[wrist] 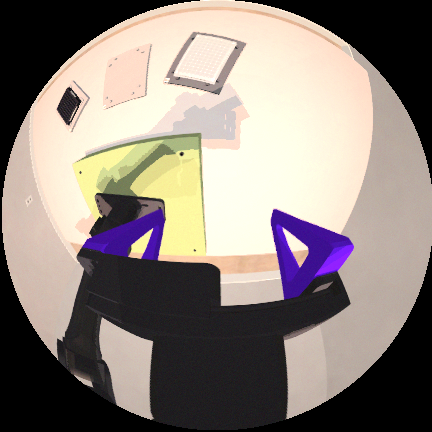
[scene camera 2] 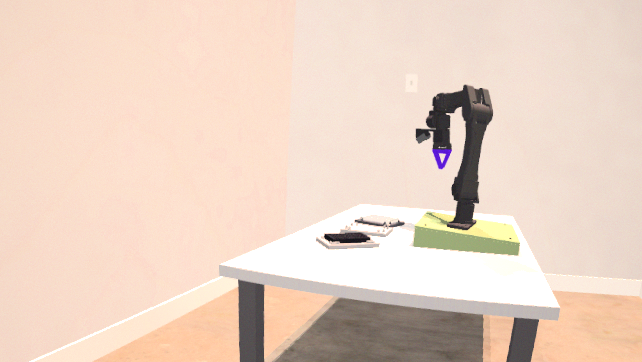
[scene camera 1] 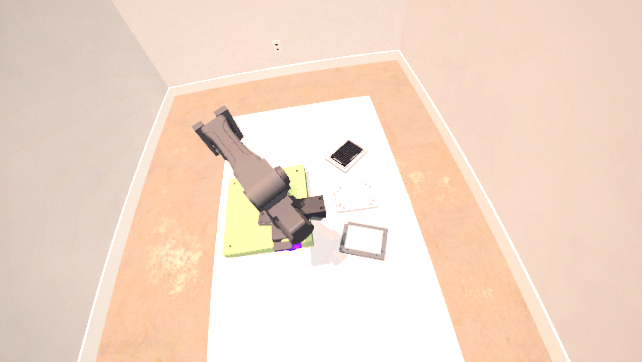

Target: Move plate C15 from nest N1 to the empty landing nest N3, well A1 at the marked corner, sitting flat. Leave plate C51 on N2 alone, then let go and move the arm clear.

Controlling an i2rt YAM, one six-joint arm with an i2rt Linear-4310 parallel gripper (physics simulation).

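Note:
A black plate (scene camera 1: 347, 153) (scene camera 2: 347, 237) (wrist: 69, 105) lies on a white nest (scene camera 2: 350, 245) at one end of the row. A white, gridded plate (scene camera 1: 364, 240) (scene camera 2: 379, 220) (wrist: 206, 58) lies on a dark grey nest (scene camera 1: 385, 243) (wrist: 228, 70) at the other end. Between them is an empty white nest (scene camera 1: 356, 197) (scene camera 2: 365, 230) (wrist: 126, 77) with small pegs. No labels are readable, so I cannot tell which plate is C15 or C51. My gripper (scene camera 2: 441, 167) (wrist: 217, 214), with purple fingers, is open and empty, high above the table and apart from both plates.
A yellow-green base block (scene camera 1: 245, 220) (scene camera 2: 465, 242) (wrist: 190, 200) carries the arm beside the nest row. The arm's shadow falls on the table near the grey nest. The white table (scene camera 1: 320, 310) (scene camera 2: 390, 280) has its edges in view, with walls around it.

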